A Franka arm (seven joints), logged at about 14 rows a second.
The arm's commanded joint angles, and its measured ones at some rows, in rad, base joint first. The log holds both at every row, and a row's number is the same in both.
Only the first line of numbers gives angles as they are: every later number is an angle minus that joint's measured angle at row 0.
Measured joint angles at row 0:
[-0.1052 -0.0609 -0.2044 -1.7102 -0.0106 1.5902 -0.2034]
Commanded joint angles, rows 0 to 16:
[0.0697 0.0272 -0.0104 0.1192 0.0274 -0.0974 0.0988]
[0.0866 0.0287 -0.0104 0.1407 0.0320 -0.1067 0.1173]
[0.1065 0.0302 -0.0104 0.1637 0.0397 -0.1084 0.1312]
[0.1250 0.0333 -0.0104 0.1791 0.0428 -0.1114 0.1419]
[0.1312 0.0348 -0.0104 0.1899 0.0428 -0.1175 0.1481]
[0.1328 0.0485 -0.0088 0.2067 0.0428 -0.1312 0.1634]
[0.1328 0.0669 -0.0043 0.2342 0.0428 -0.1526 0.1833]
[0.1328 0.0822 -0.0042 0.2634 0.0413 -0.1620 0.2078]
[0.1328 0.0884 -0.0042 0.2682 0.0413 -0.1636 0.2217]
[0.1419 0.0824 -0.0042 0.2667 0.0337 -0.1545 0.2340]
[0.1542 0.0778 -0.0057 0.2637 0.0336 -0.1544 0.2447]
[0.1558 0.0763 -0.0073 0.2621 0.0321 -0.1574 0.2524]
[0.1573 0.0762 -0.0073 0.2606 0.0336 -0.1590 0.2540]
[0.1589 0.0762 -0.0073 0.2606 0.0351 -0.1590 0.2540]
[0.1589 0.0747 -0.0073 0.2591 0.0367 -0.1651 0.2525]
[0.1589 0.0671 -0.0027 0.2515 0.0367 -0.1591 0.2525]
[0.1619 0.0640 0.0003 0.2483 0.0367 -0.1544 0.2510]
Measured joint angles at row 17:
[0.1455 0.0633 0.0056 0.2288 0.0230 -0.1332 0.2372]
